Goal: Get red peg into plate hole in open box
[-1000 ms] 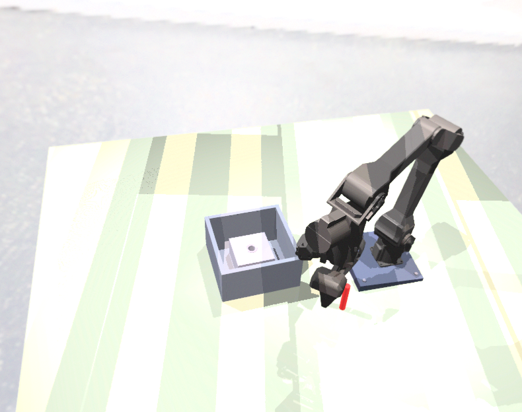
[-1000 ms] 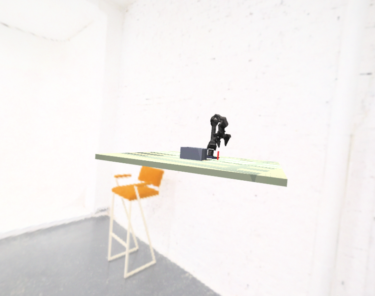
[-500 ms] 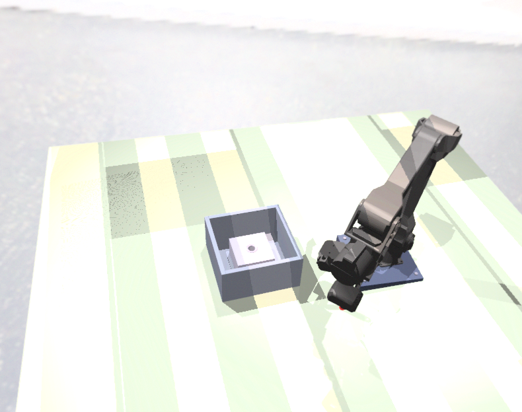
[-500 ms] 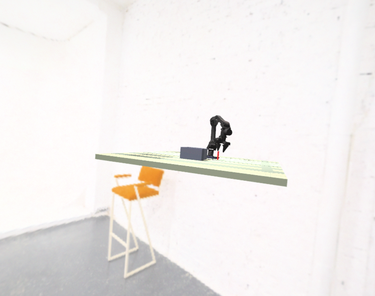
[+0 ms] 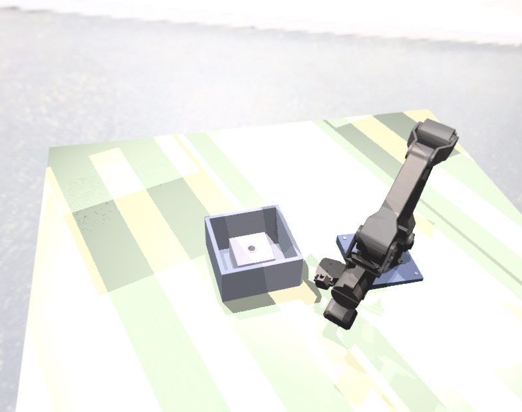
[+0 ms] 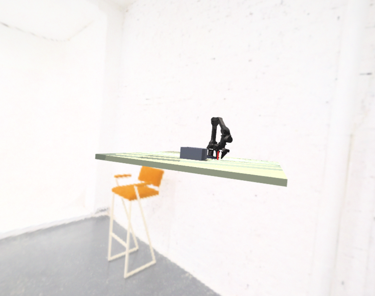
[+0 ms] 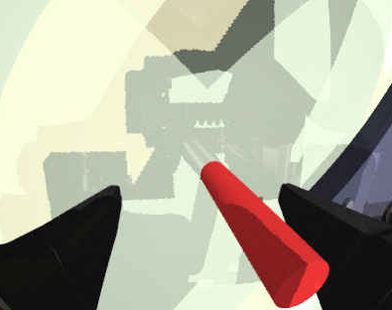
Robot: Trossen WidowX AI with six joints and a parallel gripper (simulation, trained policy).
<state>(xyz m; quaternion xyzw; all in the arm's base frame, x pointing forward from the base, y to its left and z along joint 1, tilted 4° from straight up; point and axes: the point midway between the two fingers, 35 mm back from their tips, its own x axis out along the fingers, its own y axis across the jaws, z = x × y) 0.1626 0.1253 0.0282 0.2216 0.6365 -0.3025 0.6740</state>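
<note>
Right now my gripper tip is 2 cm below the red peg and 1 cm to the left of it. The rest, counted from my gripper tip: grey-blue box (19 cm to the right, 17 cm ahead, 1 cm above); pale plate (19 cm to the right, 17 cm ahead, 3 cm above).
</note>
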